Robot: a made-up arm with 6 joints.
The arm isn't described. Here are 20 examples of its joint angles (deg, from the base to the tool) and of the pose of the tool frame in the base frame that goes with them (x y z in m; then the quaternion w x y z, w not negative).
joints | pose
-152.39 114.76 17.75 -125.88 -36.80 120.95 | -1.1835 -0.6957 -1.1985 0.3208 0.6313 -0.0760 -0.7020
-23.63 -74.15 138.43 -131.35 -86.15 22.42 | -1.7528 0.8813 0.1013 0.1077 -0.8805 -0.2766 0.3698
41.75 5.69 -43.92 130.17 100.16 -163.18 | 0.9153 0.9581 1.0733 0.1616 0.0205 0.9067 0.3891
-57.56 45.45 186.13 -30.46 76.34 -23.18 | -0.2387 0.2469 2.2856 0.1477 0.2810 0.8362 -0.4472
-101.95 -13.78 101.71 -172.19 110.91 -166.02 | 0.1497 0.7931 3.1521 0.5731 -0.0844 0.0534 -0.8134
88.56 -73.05 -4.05 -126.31 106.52 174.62 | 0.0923 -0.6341 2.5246 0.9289 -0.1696 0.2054 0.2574
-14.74 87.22 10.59 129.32 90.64 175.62 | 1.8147 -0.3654 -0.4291 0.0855 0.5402 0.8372 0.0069
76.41 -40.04 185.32 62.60 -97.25 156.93 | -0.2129 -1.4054 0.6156 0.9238 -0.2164 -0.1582 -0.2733
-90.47 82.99 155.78 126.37 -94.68 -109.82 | -0.1241 -1.4295 2.4180 0.1764 0.2647 0.6941 0.6458
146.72 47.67 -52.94 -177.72 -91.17 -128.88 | -0.9939 0.6457 0.1808 0.2065 -0.1855 -0.3913 0.8774
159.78 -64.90 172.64 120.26 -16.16 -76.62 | 1.4003 -0.4799 -0.1108 0.1709 0.8359 0.1547 -0.4982
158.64 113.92 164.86 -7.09 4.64 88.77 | -1.8775 0.7358 1.7342 0.4271 0.2366 -0.6318 0.6021
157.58 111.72 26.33 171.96 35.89 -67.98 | -1.4599 0.5899 -1.0963 0.6276 0.5726 0.2637 -0.4569
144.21 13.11 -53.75 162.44 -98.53 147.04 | -1.0715 0.8240 0.8693 0.3438 0.3755 0.1817 0.8413
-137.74 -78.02 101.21 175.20 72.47 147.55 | 1.8031 1.6233 0.9752 0.4482 -0.6578 -0.4075 -0.4476
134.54 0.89 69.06 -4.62 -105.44 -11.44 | -0.4187 0.4100 3.3368 0.3563 -0.2594 0.2134 0.8719
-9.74 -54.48 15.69 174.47 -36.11 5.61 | -0.5838 0.0921 3.0707 0.0511 0.5964 -0.0759 0.7974
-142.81 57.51 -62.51 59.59 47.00 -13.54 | -0.4979 -0.4886 0.0162 0.6300 0.5495 0.1570 -0.5258
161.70 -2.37 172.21 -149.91 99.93 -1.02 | 1.2189 -0.3303 2.0065 0.6110 -0.2906 -0.7293 0.1016
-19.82 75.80 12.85 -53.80 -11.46 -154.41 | 2.1154 -0.7386 -0.1335 0.3345 -0.7588 0.2059 0.5196
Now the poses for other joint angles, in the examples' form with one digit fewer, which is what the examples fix.
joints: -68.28 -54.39 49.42 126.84 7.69 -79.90
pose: -0.502 1.300 2.967 0.325 -0.644 -0.422 -0.549
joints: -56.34 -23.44 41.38 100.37 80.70 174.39
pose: 0.169 -0.009 3.315 0.948 0.264 0.013 0.180
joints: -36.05 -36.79 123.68 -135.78 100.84 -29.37
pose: -1.580 1.031 2.091 0.259 -0.631 0.373 -0.629
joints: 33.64 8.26 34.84 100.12 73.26 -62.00
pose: 1.203 0.959 2.867 0.538 -0.297 -0.366 0.699
